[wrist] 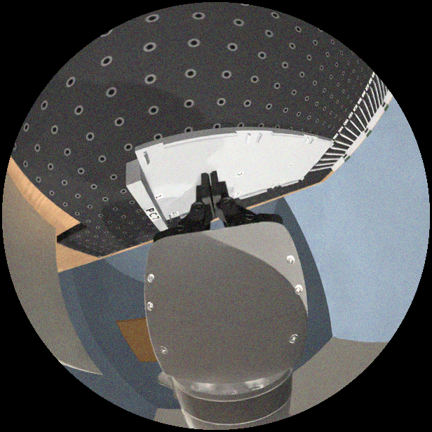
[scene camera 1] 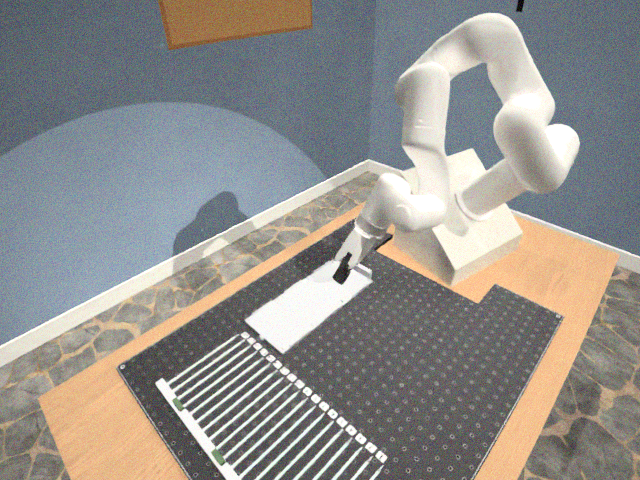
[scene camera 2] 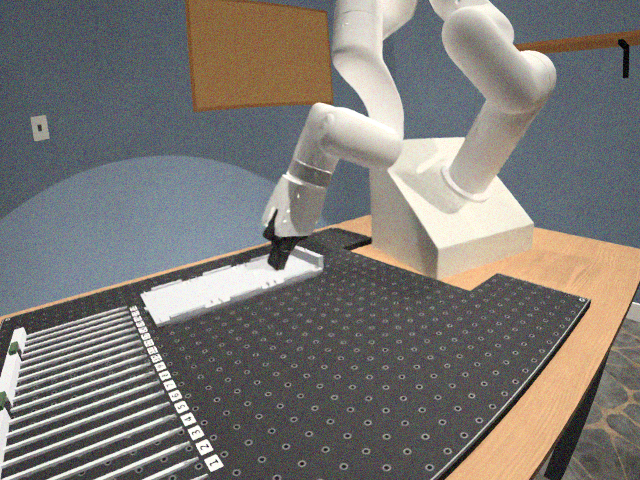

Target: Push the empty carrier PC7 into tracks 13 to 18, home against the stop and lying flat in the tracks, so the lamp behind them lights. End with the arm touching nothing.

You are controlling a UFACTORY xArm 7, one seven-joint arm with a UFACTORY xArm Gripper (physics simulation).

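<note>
The white carrier PC7 lies flat on the perforated board, its long side in line with the tracks. Its raised end wall, labelled PC7 in the wrist view, faces the arm's base. Its other end is a little short of the number tiles, at the high-number end. The white stop bar holds dark green blocks. My gripper is shut and empty, tips low over the carrier's floor near the end wall. Contact cannot be told.
The black board lies on a wooden table. The arm's pale base stands behind the carrier's walled end. A wall runs beyond the table's far side.
</note>
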